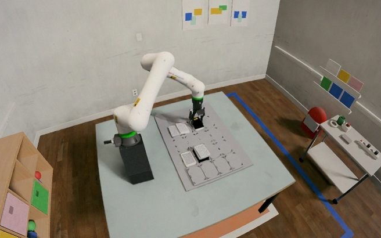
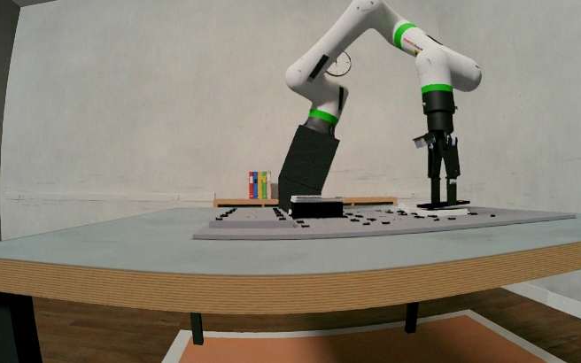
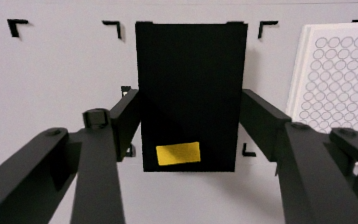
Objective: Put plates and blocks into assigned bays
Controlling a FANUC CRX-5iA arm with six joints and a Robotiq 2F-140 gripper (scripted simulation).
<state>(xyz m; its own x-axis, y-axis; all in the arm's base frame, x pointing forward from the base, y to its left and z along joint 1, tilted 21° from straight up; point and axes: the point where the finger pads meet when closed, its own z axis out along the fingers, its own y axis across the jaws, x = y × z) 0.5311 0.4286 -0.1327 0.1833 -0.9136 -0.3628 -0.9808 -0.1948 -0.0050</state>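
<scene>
Right now the lid is 20 mm below my hand. Also, from my hand: white plate 210 mm behind, 40 mm to the right, 50 mm below; then black deep-well block 40 mm behind, 340 mm to the right, 30 mm below.
</scene>
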